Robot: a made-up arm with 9 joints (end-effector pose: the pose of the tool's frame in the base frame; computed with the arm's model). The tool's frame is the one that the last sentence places.
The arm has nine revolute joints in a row. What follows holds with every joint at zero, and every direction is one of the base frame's. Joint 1 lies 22.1 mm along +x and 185.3 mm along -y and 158.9 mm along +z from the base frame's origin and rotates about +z. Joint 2 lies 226.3 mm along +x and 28.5 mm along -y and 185 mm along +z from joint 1 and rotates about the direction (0.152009, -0.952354, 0.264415). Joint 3 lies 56.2 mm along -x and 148.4 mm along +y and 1.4 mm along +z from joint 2 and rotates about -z. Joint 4 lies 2.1 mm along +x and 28.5 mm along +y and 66.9 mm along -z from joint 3 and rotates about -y. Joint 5 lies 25.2 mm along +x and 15.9 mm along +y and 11.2 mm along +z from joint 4 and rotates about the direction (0.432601, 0.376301, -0.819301). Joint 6 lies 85.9 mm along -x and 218.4 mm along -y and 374.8 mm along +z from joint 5 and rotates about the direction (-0.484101, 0.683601, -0.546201). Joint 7 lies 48.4 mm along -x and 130.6 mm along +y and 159.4 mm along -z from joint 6 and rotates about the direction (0.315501, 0.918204, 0.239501). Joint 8 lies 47.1 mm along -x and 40.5 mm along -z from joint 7 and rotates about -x. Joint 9 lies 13.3 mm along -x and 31.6 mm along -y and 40.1 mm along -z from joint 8 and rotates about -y. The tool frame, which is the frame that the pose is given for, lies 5.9 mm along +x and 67.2 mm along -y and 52 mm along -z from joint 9; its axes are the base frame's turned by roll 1.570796, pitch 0 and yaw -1.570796 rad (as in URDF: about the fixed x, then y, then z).
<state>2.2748 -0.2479 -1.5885 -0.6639 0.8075 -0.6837 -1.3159 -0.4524 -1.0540</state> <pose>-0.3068 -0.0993 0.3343 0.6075 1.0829 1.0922</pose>
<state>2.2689 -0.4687 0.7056 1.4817 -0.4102 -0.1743 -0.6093 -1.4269 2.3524</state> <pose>-0.1373 -0.2595 0.3386 -0.7207 -1.3354 0.8745</pose>
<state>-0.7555 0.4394 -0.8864 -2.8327 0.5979 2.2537 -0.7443 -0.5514 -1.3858</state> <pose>0.7372 -0.1482 0.0582 2.4971 -0.4197 -0.9848</pose>
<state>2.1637 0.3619 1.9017 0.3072 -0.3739 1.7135 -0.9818 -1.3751 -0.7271</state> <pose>-0.3947 -0.4674 0.3105 0.9447 -0.7584 -1.4513</pose>
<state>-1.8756 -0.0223 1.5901 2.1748 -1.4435 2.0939 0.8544 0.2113 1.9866</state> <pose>0.2793 -0.2414 -0.0930 -1.8692 0.6517 1.0081</pose>
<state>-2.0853 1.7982 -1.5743 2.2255 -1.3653 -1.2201 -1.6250 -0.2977 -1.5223</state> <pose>-0.1172 -0.6495 0.2092 0.2025 1.0873 2.2407</pose>
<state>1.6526 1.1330 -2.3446 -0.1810 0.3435 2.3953 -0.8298 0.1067 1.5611</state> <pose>0.0590 -0.2859 0.5953 -0.2113 0.4677 -1.7694</pose>
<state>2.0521 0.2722 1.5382 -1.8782 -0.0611 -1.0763 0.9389 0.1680 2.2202</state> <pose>0.0387 0.0056 0.2275 1.6924 -0.5149 -2.2273</pose>
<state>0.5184 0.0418 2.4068 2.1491 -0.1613 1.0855 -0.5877 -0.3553 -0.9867</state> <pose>-0.0749 0.0565 -0.0914 0.5241 2.2606 0.4384</pose>
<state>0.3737 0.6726 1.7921 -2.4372 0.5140 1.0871 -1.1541 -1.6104 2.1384</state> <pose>0.1377 -0.3119 0.1667 0.1762 -1.7951 -2.0902</pose>
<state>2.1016 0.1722 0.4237 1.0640 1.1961 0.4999 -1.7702 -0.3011 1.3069</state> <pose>-0.0172 -0.3685 0.1338 -1.6582 1.3706 0.2229</pose>
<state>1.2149 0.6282 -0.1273 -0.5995 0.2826 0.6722 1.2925 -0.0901 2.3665</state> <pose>0.0619 -0.2167 0.5168 2.0700 -0.9061 -0.5475</pose>
